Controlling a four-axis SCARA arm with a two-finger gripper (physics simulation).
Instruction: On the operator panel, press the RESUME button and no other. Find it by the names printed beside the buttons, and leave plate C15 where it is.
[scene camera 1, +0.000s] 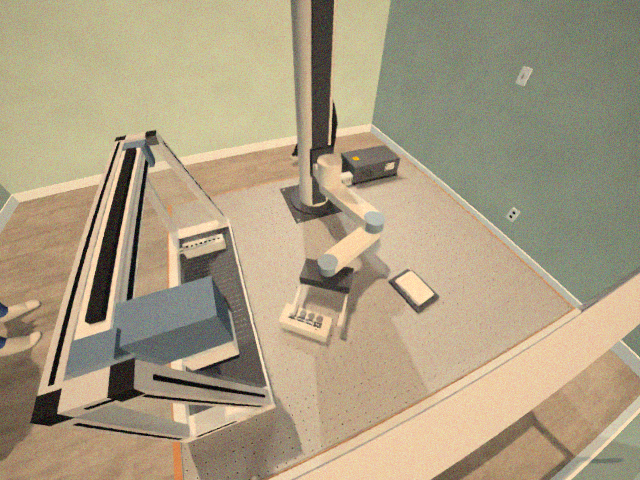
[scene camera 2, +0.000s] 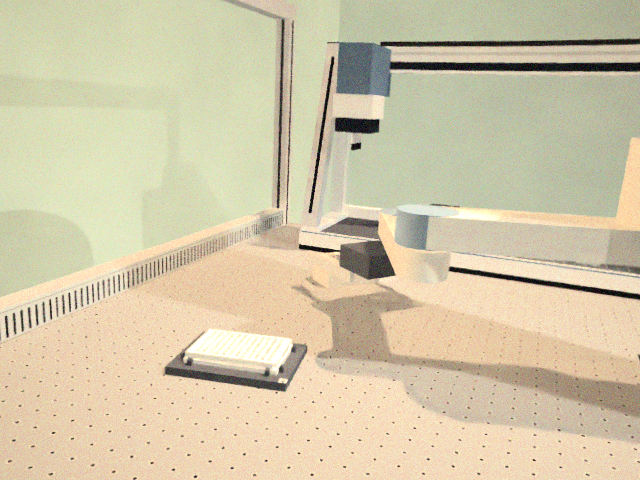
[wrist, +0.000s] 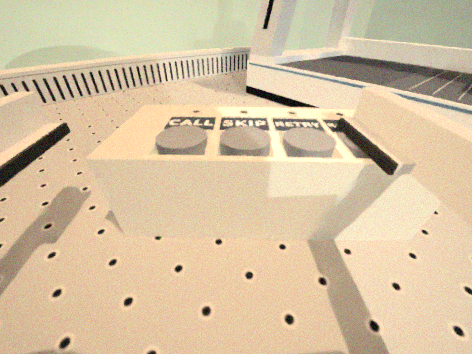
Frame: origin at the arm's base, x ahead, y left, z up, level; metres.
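Seen in the pictures: gripper, fingertip midpoint: (scene camera 1: 315, 320) (wrist: 205, 108); arm's base at its link origin: (scene camera 1: 314, 200).
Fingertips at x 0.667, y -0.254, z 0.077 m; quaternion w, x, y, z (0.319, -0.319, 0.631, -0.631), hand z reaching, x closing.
Observation:
Pixels of each thing's top centre, then the offset from my fingertips to it. "pt": a spot on its surface instead.
- cream operator panel at its top centre: (wrist: 272, 122) (scene camera 2: 356, 253) (scene camera 1: 305, 319) dx -0.020, dy -0.029, dz -0.008 m
- CALL at its top centre: (wrist: 181, 135) dx -0.004, dy +0.017, dz -0.008 m
- SKIP at its top centre: (wrist: 245, 136) dx -0.024, dy -0.006, dz -0.008 m
- RETRY at its top centre: (wrist: 309, 138) dx -0.043, dy -0.028, dz -0.008 m
- fourth button at its top centre: (wrist: 370, 142) dx -0.063, dy -0.051, dz -0.010 m
- white plate at its top centre: (scene camera 2: 240, 345) (scene camera 1: 415, 286) dx +0.002, dy +0.415, dz -0.038 m
- dark box at a spot on its surface: (scene camera 1: 370, 164) pt dx -0.705, dy +0.604, dz +0.048 m
The cream operator panel (scene camera 1: 303, 332) (wrist: 220, 195) stands on the perforated table. In the wrist view its grey buttons are in a row: CALL (wrist: 181, 140), SKIP (wrist: 245, 141), RETRY (wrist: 309, 141), and a fourth button (wrist: 352, 143) at the right. The right finger covers most of the fourth button's label, so its name cannot be read; no full RESUME label shows. My gripper (scene camera 1: 316, 314) (wrist: 205, 108) is open and empty, its fingers wide apart around the panel's button row. Whether a finger touches the panel cannot be told. A white plate (scene camera 1: 415, 287) (scene camera 2: 240, 348) lies on a dark holder; its name is unreadable.
A framed gantry machine with a blue head (scene camera 1: 165, 315) (scene camera 2: 361, 69) stands left of the panel in scene camera 1. A slotted rail (scene camera 2: 149, 268) (wrist: 160, 70) runs along the table edge. A dark box (scene camera 1: 370, 164) sits behind the arm's column (scene camera 1: 305, 103).

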